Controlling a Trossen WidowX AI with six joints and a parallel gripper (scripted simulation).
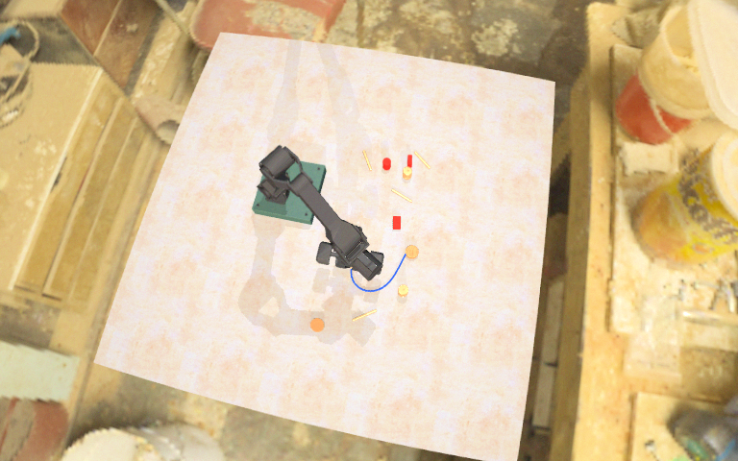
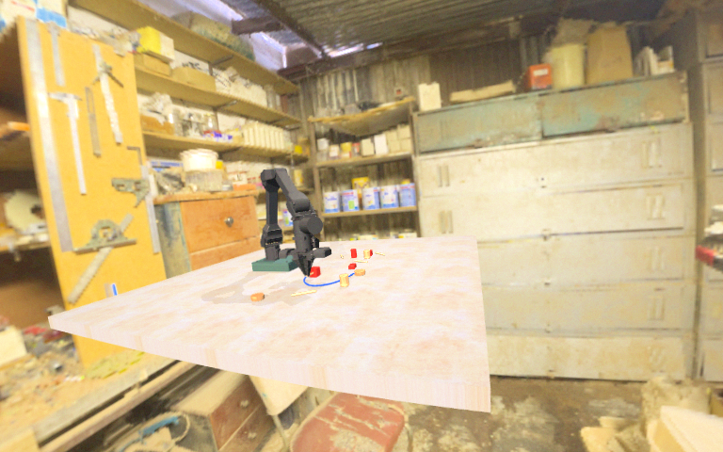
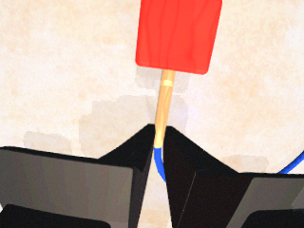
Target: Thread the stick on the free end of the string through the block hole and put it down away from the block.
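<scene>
Right now my gripper tip is 10 mm to the right of the thin wooden stick. Also, from my gripper tip: red block (50 mm to the left); then red piece (100 mm ahead, 170 mm to the left, 10 mm below); then round wooden button (160 mm ahead, 90 mm to the left, 10 mm below).
</scene>
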